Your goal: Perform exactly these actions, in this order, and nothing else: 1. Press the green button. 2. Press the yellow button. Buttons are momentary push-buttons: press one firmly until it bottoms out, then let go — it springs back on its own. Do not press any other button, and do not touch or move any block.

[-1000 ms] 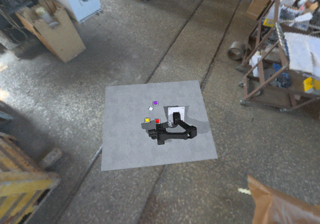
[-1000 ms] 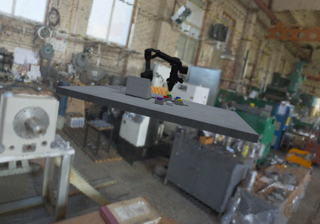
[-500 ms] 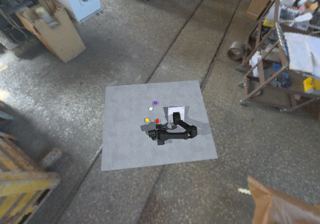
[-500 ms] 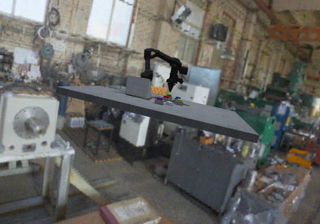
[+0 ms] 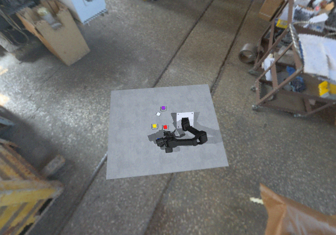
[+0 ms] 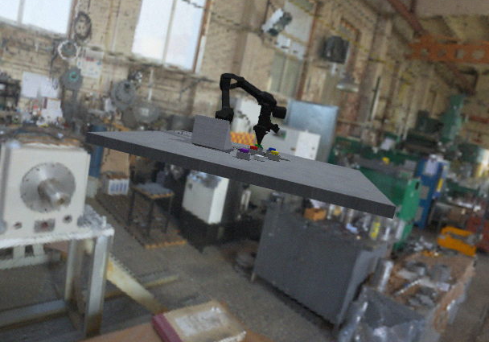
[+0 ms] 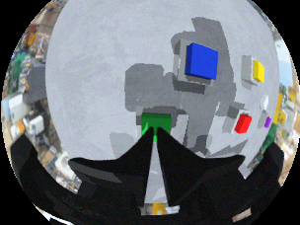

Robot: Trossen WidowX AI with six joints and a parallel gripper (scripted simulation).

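Right now the green button is 10 mm below my gripper tip. Also, from my gripper tip: blue button 80 mm ahead, 40 mm to the right; then yellow button 180 mm to the right, 120 mm ahead; then red button 170 mm to the right, 10 mm ahead.
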